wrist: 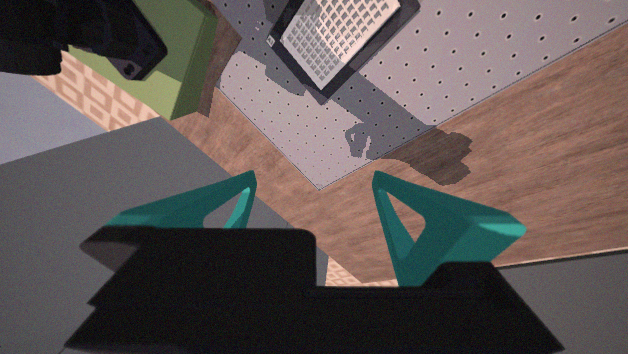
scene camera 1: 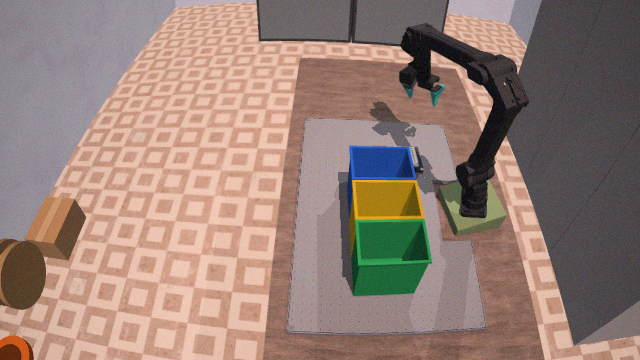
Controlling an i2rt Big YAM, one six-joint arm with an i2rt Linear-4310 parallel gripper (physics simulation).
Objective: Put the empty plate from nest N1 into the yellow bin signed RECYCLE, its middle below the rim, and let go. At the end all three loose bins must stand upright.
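Places are measured from the arm's base along level axes (x ahead, y left, z up), in metres.
Pixels of known places: gripper, fingertip midpoint: (wrist: 314, 177) (scene camera 1: 422, 101); arm's base at its link origin: (wrist: 119, 26) (scene camera 1: 473, 202).
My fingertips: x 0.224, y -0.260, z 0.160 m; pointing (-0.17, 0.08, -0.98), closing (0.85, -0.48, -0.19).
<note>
Ahead of a thing's pixels: the offset from my fingertips to its top centre. "spot": to the spot under its first point. Level surfaces: height alone.
A pale plate @[0.048 m ahead, 0.101 m left, 0.171 m down] (wrist: 345, 35) with a grid of small wells lies in a dark nest @[spot: 0.003 m back, 0.033 m left, 0.185 m down] (wrist: 324, 96) at the top of the wrist view. In the scene view part of the plate (scene camera 1: 414, 158) shows behind the blue bin's right edge. The yellow bin @[0.066 m ahead, 0.438 m left, 0.017 m down] (scene camera 1: 387, 200) stands upright between the blue bin @[0.099 m ahead, 0.310 m left, 0.017 m down] (scene camera 1: 382, 163) and the green bin @[0.033 m ahead, 0.567 m left, 0.017 m down] (scene camera 1: 387, 277), which also stand upright. The RECYCLE sign and the nest's label cannot be read. My gripper (scene camera 1: 422, 102) (wrist: 314, 177) is open and empty, high above the far end of the board, away from the plate.
The bins stand close together in a row on the grey perforated board @[0.197 m down] (scene camera 1: 320, 300) (wrist: 290, 125). The arm's green base block (scene camera 1: 480, 226) (wrist: 195, 75) is right of the bins. The wooden table top @[0.210 m down] (scene camera 1: 330, 90) (wrist: 550, 150) surrounds the board. Grey cabinets stand at the back.
</note>
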